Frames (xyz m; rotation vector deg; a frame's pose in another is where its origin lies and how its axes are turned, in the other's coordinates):
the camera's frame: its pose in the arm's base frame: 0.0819 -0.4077 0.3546 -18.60 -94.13 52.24
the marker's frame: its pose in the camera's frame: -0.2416 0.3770 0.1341 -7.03 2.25 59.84
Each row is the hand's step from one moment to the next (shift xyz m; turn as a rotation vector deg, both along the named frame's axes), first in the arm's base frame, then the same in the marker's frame.
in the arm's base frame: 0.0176 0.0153 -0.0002 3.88 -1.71 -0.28
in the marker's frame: 0.0092 0.0007 -0.0214 -2.61 1.39 -3.05
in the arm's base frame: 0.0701 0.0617 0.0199 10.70 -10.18 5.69
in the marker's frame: 0.0322 -0.0174 -0.0882 -13.88 -1.27 -7.49
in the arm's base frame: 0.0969 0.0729 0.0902 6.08 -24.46 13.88
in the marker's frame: 0.0172 -0.0817 -0.1260 -27.86 -7.19 0.39
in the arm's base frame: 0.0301 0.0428 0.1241 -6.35 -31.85 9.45
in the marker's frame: -0.0003 -0.1216 -0.0580 -30.06 -3.95 15.00
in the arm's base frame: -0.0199 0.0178 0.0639 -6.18 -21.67 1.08
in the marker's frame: 0.0060 -0.0688 0.0047 -18.57 2.07 12.64
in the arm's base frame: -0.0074 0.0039 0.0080 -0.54 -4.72 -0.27
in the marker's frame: 0.0037 -0.0099 0.0047 -4.15 1.10 2.06
